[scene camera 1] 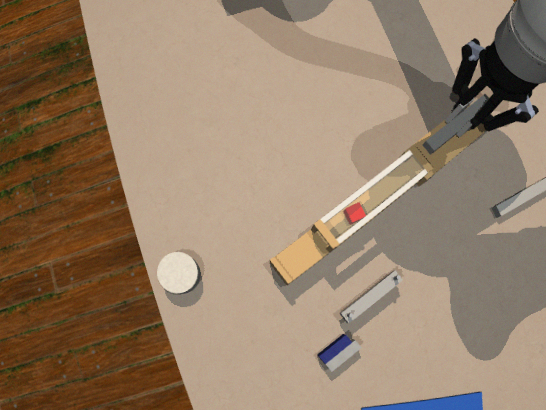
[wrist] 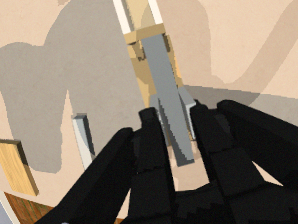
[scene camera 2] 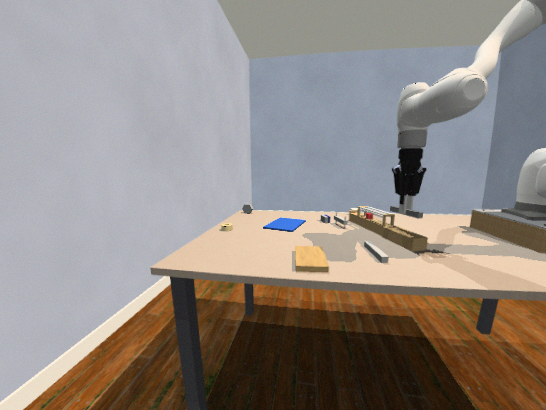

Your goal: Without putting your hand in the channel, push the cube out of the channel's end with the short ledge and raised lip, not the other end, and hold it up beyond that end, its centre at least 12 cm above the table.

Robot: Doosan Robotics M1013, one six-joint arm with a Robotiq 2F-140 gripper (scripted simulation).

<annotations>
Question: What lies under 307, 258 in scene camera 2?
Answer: A wooden board.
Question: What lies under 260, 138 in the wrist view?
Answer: My gripper.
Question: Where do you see a channel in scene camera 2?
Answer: At 412, 241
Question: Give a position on a grey bar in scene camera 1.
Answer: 391, 280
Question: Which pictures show my gripper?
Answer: Scene camera 1, the wrist view and scene camera 2: all of them.
</annotations>
